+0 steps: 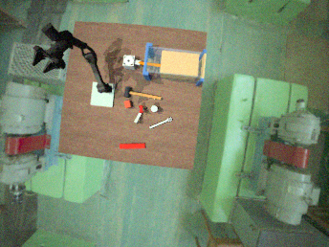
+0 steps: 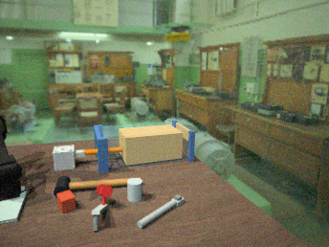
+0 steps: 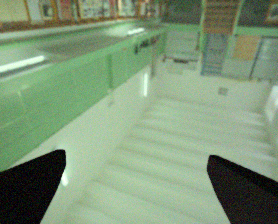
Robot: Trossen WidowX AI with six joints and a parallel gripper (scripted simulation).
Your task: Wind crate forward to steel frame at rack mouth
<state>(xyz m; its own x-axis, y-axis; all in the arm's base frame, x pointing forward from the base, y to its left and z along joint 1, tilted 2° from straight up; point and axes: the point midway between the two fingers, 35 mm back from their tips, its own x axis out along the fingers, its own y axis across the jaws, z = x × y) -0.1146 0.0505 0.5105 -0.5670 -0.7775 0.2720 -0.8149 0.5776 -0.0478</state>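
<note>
Now: the winch handle 500 mm below my gripper tip, 420 mm ahead of it and 270 mm to the right of it. Also, from my gripper tip: red knob 490 mm below, 450 mm ahead, 220 mm to the right; then winch 500 mm below, 350 mm ahead, 190 mm to the left; then blue steel frame 530 mm ahead, 420 mm below, 170 mm to the left.
</note>
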